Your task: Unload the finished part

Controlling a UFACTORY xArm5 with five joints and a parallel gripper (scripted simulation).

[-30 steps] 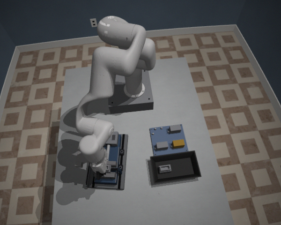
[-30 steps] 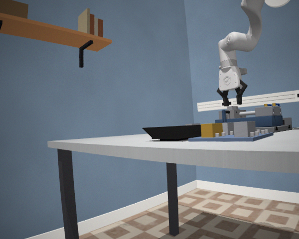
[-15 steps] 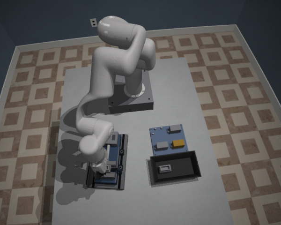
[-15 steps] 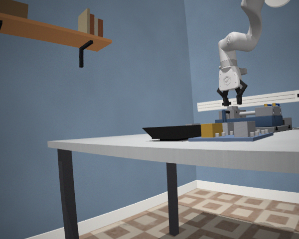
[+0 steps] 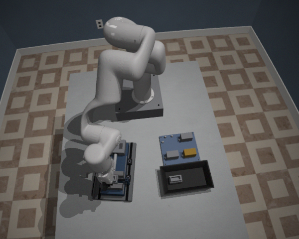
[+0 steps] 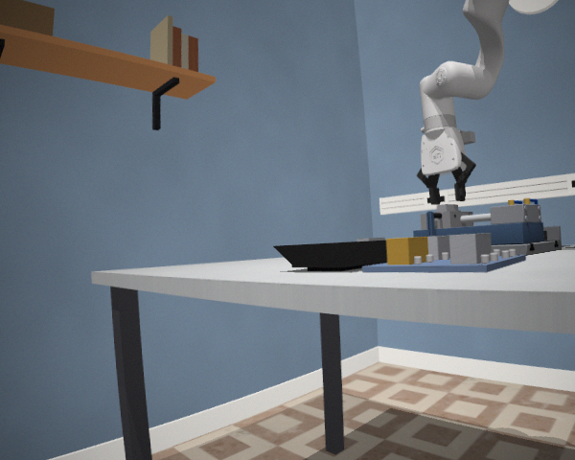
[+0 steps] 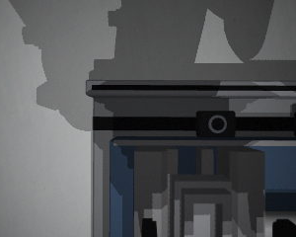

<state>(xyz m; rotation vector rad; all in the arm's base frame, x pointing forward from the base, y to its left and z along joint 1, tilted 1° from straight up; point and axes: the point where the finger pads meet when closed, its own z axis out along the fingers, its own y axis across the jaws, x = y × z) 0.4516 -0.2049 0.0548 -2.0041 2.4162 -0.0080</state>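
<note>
Now: hand 10 cm above the blue vise, 7 cm past it and 2 cm to the right of it. The rest, counted from my hand: plain grey block 31 cm to the left, 11 cm below, 10 cm behind; then yellow block 40 cm to the left, 11 cm below, 9 cm behind; then blue fixture plate 35 cm to the left, 13 cm below, 13 cm behind.
</note>
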